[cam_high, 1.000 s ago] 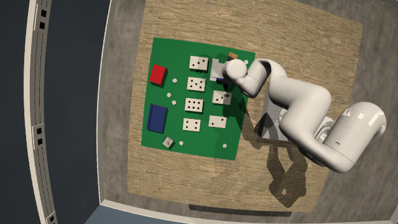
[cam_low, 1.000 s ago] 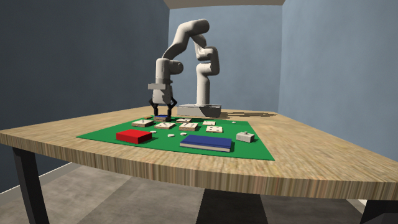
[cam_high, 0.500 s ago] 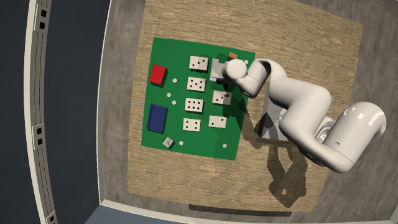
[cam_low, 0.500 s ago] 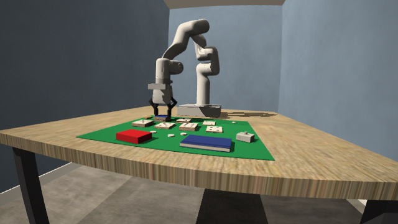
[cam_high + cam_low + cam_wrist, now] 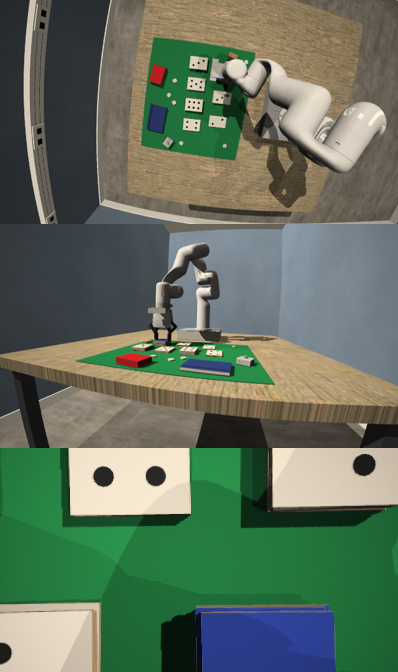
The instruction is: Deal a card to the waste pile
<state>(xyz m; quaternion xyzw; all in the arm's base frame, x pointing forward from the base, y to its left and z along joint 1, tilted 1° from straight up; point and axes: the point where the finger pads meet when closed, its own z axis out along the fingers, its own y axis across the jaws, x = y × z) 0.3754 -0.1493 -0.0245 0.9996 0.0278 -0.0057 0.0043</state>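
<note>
Now: the brown piece 10 cm to the right of my hand, 3 cm below it and 2 cm behind it. Round my hand: blue book 31 cm ahead, 29 cm to the left, 3 cm below; red box 34 cm ahead, 6 cm to the left, 3 cm below; green mat 16 cm to the left, 12 cm ahead, 5 cm below.
</note>
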